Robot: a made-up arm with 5 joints.
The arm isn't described. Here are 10 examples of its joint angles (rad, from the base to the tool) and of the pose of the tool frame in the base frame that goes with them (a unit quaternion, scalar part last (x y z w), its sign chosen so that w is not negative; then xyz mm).
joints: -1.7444 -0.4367 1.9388 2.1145 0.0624
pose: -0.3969 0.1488 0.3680 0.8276 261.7 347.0 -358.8
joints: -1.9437 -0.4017 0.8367 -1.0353 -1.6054
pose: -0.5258 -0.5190 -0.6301 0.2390 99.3 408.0 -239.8
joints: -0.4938 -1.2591 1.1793 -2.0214 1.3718
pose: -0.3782 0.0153 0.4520 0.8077 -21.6 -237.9 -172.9
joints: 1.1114 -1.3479 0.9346 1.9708 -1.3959
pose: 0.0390 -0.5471 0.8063 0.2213 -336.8 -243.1 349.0
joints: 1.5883 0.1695 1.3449 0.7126 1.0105
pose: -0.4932 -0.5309 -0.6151 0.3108 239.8 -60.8 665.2
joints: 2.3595 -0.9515 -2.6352 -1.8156 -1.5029
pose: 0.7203 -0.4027 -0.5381 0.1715 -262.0 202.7 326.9
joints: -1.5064 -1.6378 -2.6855 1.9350 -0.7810
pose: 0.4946 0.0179 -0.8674 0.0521 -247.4 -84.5 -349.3
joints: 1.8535 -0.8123 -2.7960 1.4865 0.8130
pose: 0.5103 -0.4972 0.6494 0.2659 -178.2 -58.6 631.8
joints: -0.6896 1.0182 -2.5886 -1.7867 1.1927
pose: 0.1394 -0.3200 -0.7110 0.6104 419.6 240.4 30.9
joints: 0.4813 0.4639 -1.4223 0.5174 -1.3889
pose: 0.0674 0.2712 0.2454 0.9283 630.6 -230.5 42.8
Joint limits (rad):
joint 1: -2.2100..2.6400
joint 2: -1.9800..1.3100
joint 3: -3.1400..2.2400
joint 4: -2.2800..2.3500
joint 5: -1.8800..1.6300
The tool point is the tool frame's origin. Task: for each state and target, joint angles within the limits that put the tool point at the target. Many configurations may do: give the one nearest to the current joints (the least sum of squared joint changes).
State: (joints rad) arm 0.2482 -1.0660 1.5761 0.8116 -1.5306
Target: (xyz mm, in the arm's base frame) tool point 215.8 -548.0 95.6
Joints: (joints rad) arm 0.1543 -0.4360 1.6470 0.8726 -1.5163
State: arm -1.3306 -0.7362 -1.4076 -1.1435 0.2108
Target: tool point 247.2 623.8 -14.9
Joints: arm -2.1681 -0.0103 -1.2903 -0.2701 0.2896
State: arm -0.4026 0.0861 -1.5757 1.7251 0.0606
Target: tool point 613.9 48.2 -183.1
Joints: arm -0.2531 0.8668 -1.3397 1.7384 -0.1691
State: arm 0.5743 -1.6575 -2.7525 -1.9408 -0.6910
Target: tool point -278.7 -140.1 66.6
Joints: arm 0.6255 -1.8834 -2.7624 -1.9297 -0.6824
